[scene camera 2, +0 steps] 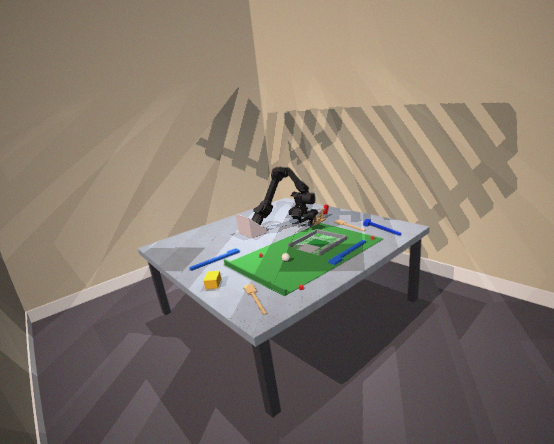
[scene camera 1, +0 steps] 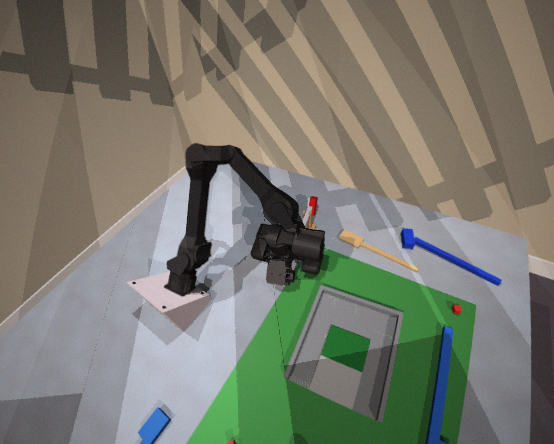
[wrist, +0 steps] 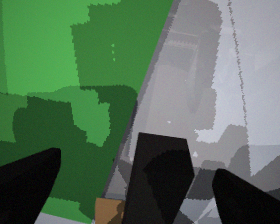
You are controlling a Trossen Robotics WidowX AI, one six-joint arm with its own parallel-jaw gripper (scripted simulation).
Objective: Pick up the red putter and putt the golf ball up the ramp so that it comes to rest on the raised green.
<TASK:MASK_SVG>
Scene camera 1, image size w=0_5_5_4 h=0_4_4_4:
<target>my gripper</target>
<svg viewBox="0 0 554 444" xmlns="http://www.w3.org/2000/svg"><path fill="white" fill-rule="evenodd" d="M255 239L251 256L253 259L268 263L266 282L268 284L290 286L290 283L294 283L295 270L292 270L291 267L294 259L302 261L303 264L300 271L313 275L319 274L324 253L320 262L295 256L292 250L286 254L277 255L271 251L265 240Z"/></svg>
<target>blue putter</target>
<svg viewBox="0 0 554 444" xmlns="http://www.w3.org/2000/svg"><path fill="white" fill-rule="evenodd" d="M402 229L400 235L403 248L412 249L417 244L495 285L501 283L501 279L496 276L490 275L482 269L474 267L422 239L414 238L413 229Z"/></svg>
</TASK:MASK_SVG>
